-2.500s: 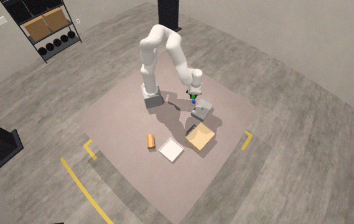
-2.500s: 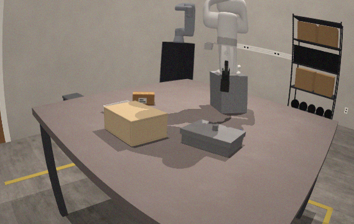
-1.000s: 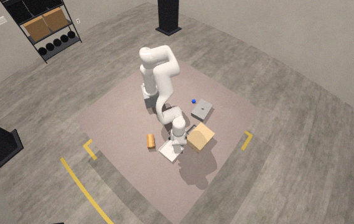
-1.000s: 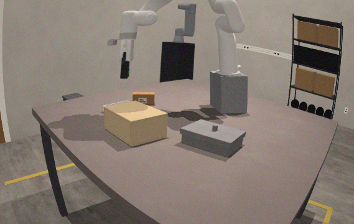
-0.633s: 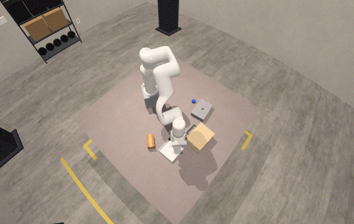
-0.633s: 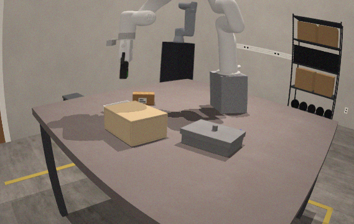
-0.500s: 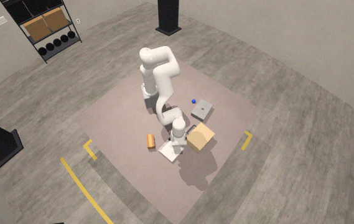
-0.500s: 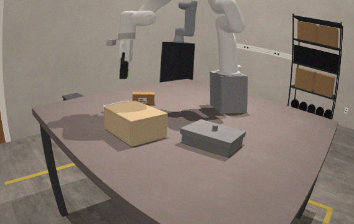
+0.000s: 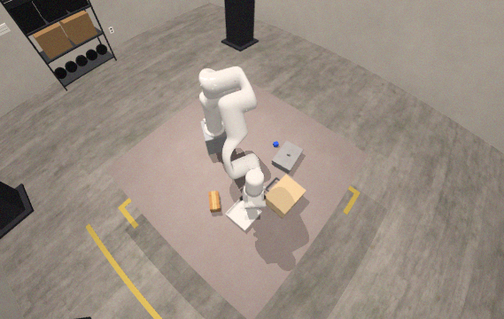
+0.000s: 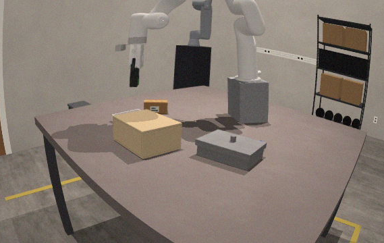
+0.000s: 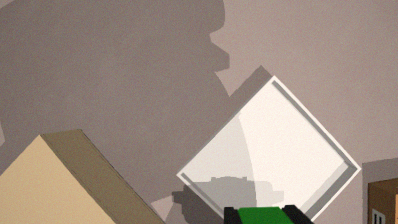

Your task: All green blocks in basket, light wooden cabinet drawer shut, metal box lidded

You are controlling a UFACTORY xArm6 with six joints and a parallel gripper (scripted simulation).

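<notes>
Right now my hand is 17 cm above the white basket, 3 cm to the left of it and 3 cm past it. Round my hand: metal box 43 cm to the left, 16 cm below, 7 cm behind; then light wooden cabinet 19 cm to the left, 14 cm below, 8 cm ahead; then grey metal lid 43 cm to the left, 13 cm below, 7 cm behind.
</notes>
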